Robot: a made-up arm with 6 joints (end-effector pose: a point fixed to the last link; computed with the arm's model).
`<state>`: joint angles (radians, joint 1 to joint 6).
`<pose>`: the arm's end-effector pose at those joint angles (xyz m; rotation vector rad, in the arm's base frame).
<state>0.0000 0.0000 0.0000 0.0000 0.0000 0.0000</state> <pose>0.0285 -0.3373 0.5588 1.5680 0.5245 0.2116</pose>
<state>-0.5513 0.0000 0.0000 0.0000 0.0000 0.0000</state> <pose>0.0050 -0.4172 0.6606 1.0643 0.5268 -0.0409</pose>
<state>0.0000 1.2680 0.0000 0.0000 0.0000 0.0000</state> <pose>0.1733 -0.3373 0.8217 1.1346 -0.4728 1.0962</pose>
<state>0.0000 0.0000 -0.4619 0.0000 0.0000 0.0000</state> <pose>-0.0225 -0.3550 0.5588 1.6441 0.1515 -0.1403</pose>
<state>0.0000 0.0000 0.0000 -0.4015 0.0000 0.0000</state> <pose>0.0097 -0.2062 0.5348 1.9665 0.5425 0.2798</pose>
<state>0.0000 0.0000 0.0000 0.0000 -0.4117 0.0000</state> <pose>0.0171 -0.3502 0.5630 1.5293 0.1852 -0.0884</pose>
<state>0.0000 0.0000 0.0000 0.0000 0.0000 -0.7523</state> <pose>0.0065 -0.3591 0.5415 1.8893 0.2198 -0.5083</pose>
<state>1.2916 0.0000 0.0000 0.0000 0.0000 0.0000</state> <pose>0.0645 -0.0486 0.5665 2.6916 0.3852 0.9202</pose>
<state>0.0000 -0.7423 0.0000 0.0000 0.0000 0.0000</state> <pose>-0.1549 -0.3372 0.5474 1.6222 1.0947 -0.3918</pose>
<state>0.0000 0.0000 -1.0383 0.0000 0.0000 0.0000</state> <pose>-0.0883 -0.3427 0.5588 1.6490 -0.3280 -0.5769</pose>
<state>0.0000 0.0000 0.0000 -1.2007 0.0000 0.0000</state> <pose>-0.0216 0.0314 0.6421 2.7623 0.5328 0.4217</pose>
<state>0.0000 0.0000 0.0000 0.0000 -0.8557 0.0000</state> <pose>0.0002 -0.3575 0.5681 1.4365 -0.1784 -0.4013</pose>
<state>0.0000 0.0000 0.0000 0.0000 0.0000 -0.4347</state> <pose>0.0182 -0.3521 0.5484 1.7723 0.3569 -0.1977</pose>
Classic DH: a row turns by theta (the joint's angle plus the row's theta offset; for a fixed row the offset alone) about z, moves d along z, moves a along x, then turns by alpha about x. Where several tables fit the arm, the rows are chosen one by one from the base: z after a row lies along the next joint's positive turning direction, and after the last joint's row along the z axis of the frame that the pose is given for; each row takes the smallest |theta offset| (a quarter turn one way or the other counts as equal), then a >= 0, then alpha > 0; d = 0 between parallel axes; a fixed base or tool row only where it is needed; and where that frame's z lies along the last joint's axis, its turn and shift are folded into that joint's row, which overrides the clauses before.
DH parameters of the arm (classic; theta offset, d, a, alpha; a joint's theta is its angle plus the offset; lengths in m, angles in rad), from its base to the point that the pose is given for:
base (fixed): 1.4432 0.7481 -0.1906 1.4425
joint 1: -1.5544 -0.0483 -0.0472 1.4443
joint 2: 1.4415 0.0548 0.0432 -1.5708
joint 3: -1.4318 0.0843 -0.0179 1.553
joint 4: 0.0537 -0.1001 0.0814 -1.8192
joint 5: 0.6974 -0.3397 -0.0018 0.7499
joint 6: 1.2802 -0.0002 0.0312 1.3648
tool (fixed): -0.6268 0.0377 0 0

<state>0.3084 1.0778 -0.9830 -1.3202 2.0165 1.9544</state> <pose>0.1127 -0.1127 0.9837 -2.2757 -1.3174 1.1620</pose>
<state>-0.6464 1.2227 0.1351 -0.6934 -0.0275 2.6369</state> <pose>0.0968 -0.1388 0.6414 -1.7803 0.4558 2.0830</pose>
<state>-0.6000 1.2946 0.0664 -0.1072 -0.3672 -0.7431</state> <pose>0.1830 -0.3020 0.8457 1.5107 -0.5789 0.6690</pose>
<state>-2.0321 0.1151 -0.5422 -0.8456 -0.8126 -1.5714</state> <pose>-0.0258 -0.4150 0.6938 1.2387 -2.0991 -0.3082</pose>
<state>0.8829 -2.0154 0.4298 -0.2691 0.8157 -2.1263</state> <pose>-0.3494 -0.3446 0.7205 0.4016 -2.5400 1.7046</pose>
